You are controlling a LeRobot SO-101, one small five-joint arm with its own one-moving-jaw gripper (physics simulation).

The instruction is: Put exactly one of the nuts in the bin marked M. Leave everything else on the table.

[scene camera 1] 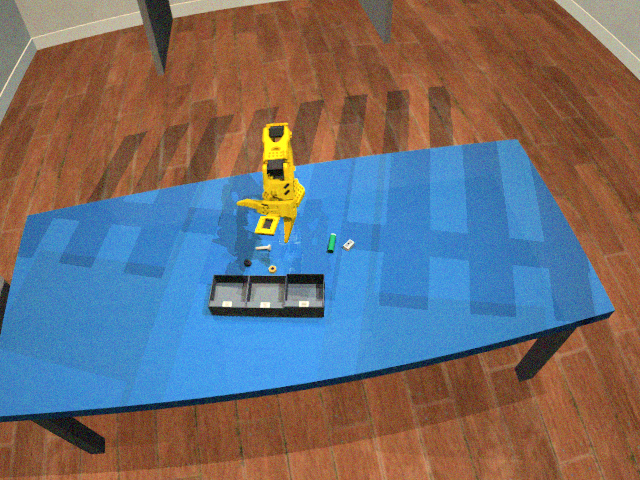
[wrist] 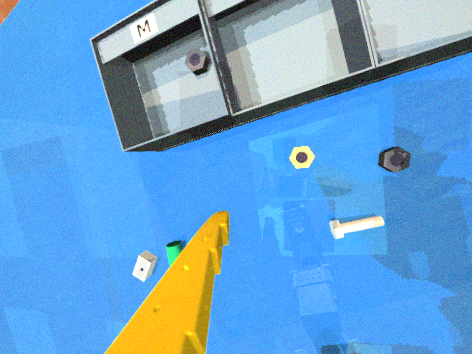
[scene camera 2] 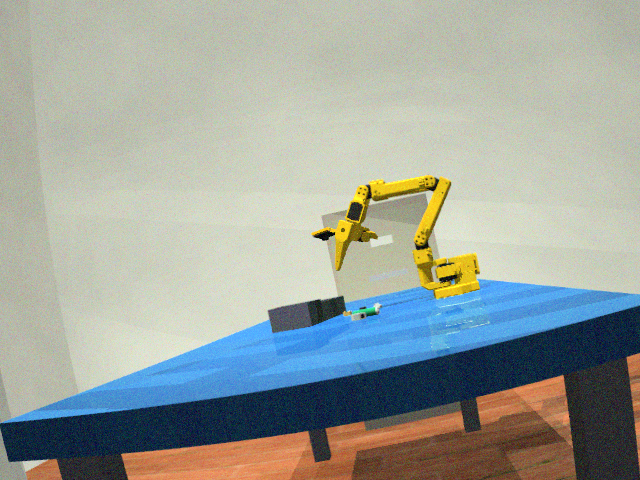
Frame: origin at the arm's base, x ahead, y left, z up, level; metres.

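Where they show: hand at its tool point: (scene camera 1: pixel 285 240) (wrist: pixel 228 223) (scene camera 2: pixel 338 268); arm's base at its link origin: (scene camera 2: pixel 447 295).
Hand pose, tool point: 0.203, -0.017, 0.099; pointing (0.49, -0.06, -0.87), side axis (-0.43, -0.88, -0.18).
Observation:
Each offset is from my tool point to the top centre of the thing, as dx, dy, dz. "pt": to the spot under its first point.
My gripper (scene camera 1: pixel 262 222) (scene camera 2: pixel 354 253) is fully open and empty, high above the table. In the wrist view its notched fixed jaw (wrist: pixel 185 280) shows and the moving jaw is out of the picture. A dark nut {+0.109, +0.001, -0.083} (wrist: pixel 197 61) lies inside the bin marked M {pt +0.106, +0.064, -0.064} (wrist: pixel 120 100) (scene camera 1: pixel 305 312), near the divider. A yellow nut {+0.004, -0.039, -0.090} (wrist: pixel 310 157) (scene camera 1: pixel 272 269) lies on the table beside the tray. Another dark nut {-0.026, -0.095, -0.090} (wrist: pixel 395 159) (scene camera 1: pixel 247 262) lies on the table, to the right of the yellow one in the wrist view. The nut inside the bin is not discernible in the scene views.
The black three-bin tray {+0.082, -0.058, -0.053} (scene camera 1: pixel 248 312) (scene camera 2: pixel 292 317) stands on the blue table (scene camera 1: pixel 439 335) (scene camera 2: pixel 232 403). A white bolt {-0.062, -0.053, -0.086} (scene camera 1: pixel 263 248) (wrist: pixel 357 226) lies near the nuts. A green cylinder {-0.042, +0.111, -0.085} (scene camera 1: pixel 331 243) (wrist: pixel 173 250) and a white block {-0.029, +0.149, -0.088} (scene camera 1: pixel 348 244) (wrist: pixel 145 266) lie on the other side.

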